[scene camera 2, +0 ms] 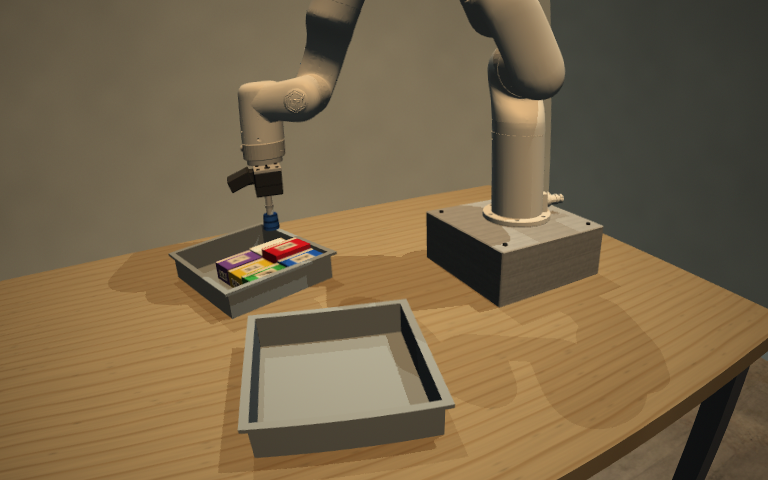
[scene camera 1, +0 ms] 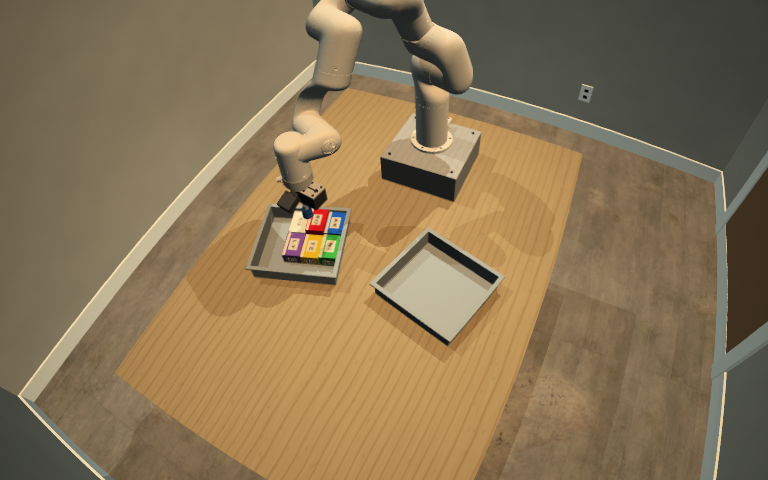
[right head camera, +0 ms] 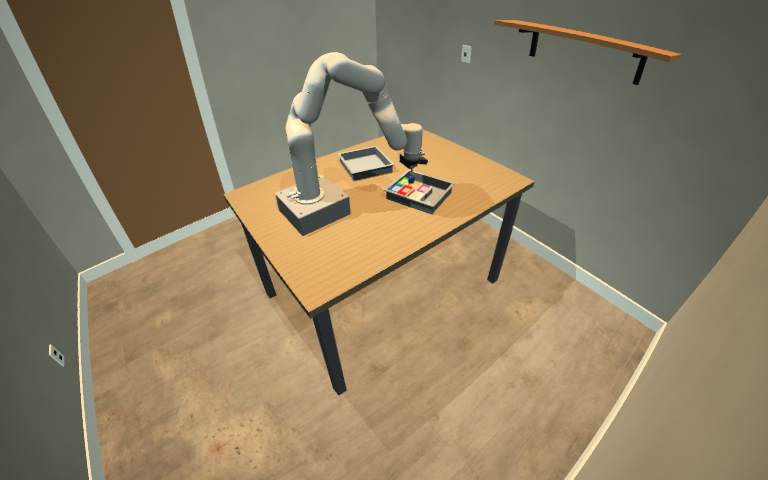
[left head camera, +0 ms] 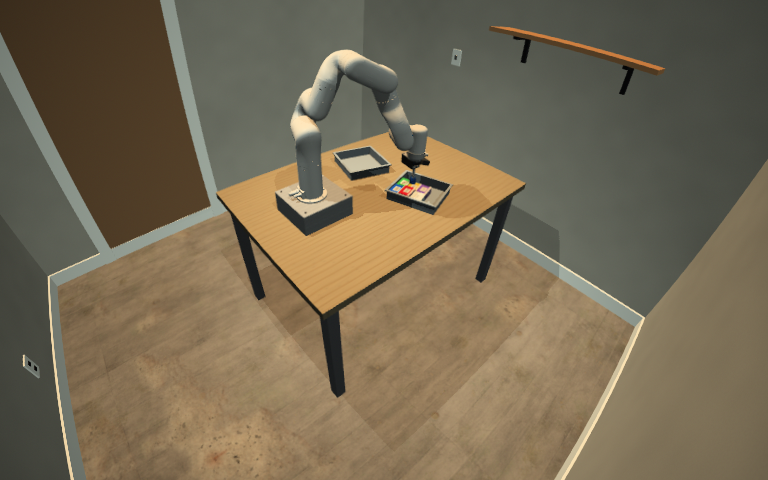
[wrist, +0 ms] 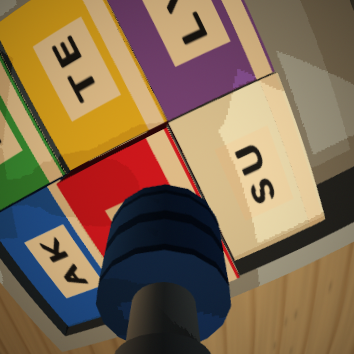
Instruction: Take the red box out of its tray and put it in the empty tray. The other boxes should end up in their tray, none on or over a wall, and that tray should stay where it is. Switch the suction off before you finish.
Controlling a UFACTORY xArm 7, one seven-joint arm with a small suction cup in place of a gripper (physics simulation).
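Pixels of known places: hand, its tool point: (scene camera 2: 271,228) (scene camera 1: 308,215) (right head camera: 411,182) (left head camera: 412,182) (wrist: 164,235); arm's base, origin of its link: (scene camera 2: 516,215) (scene camera 1: 431,140) (right head camera: 309,196) (left head camera: 311,195).
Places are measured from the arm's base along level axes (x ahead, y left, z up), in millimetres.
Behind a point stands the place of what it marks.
The red box (left head camera: 406,190) @(x 401, y -117, z -41 mm) (right head camera: 404,190) @(x 396, y -116, z -41 mm) (scene camera 1: 320,217) @(x 392, y -114, z -41 mm) (scene camera 2: 286,249) @(x 404, y -102, z -41 mm) (wrist: 115,170) @(x 432, y -103, z -41 mm) lies in its tray (scene camera 1: 266,243) @(x 522, y -219, z -89 mm) (scene camera 2: 249,302) @(x 484, y 14, z -76 mm) between the white box (scene camera 1: 297,221) @(x 431, y -169, z -54 mm) (wrist: 280,150) @(x 439, y -173, z -54 mm) and the blue box (scene camera 1: 336,221) @(x 375, y -73, z -49 mm) (wrist: 20,225) @(x 400, y -53, z -49 mm). Its top looks slightly higher than its neighbours. Purple (scene camera 1: 293,244) @(x 496, y -127, z -57 mm), yellow (scene camera 1: 312,246) @(x 471, y -80, z -58 mm) and green (scene camera 1: 330,246) @(x 448, y -36, z -53 mm) boxes form the other row. My suction cup (scene camera 1: 307,212) (scene camera 2: 271,226) (wrist: 165,200) is open, with nothing on it, and hangs above the boxes. In the wrist view it hides much of the red box and its label. The empty tray (scene camera 1: 438,294) @(x 399, y 264, z -90 mm) (scene camera 2: 339,373) @(x 383, y 229, z -90 mm) stands apart.
The arm's grey base block (scene camera 1: 419,175) @(x 125, y 34, z -28 mm) (scene camera 2: 464,260) @(x 124, y 41, z -50 mm) stands on the wooden table (scene camera 1: 283,362) @(x 762, y 59, z -92 mm) (scene camera 2: 113,396) @(x 695, y 204, z -92 mm), behind both trays in scene camera 1. The box tray's raised walls surround the boxes. A wall shelf (left head camera: 577,48) (right head camera: 586,38) is beyond the table.
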